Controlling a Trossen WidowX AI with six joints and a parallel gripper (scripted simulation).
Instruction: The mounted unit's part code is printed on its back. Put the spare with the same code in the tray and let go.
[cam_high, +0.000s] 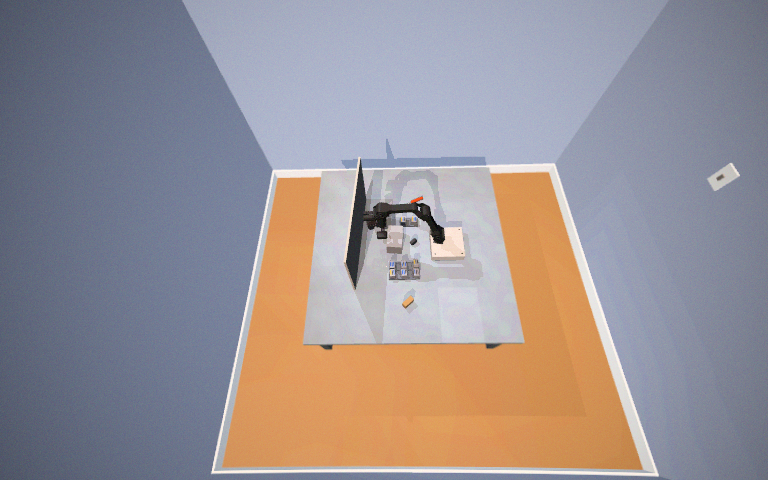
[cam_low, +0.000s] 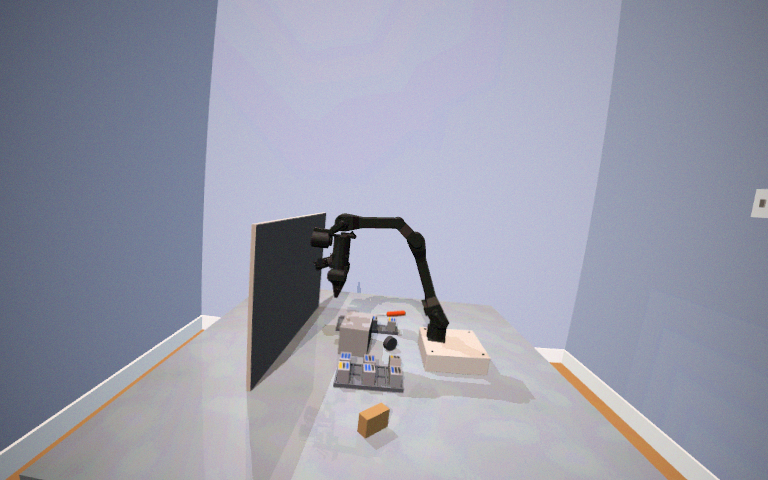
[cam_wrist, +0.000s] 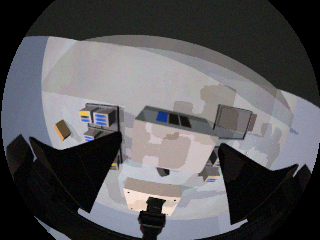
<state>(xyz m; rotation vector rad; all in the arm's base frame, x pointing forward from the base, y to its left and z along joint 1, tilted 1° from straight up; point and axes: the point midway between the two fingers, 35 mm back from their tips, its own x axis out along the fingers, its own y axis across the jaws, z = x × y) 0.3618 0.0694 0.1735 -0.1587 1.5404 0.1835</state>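
My gripper tip is now 250 mm past the grey spare, 180 mm to the right of it and 160 mm above it. Round my gripper tip: black cylinder: 200 mm behind, 170 mm below, 50 mm to the right; then mounted unit: 150 mm below, 80 mm behind, 20 mm to the right; then tall panel: 160 mm ahead, 30 mm above.
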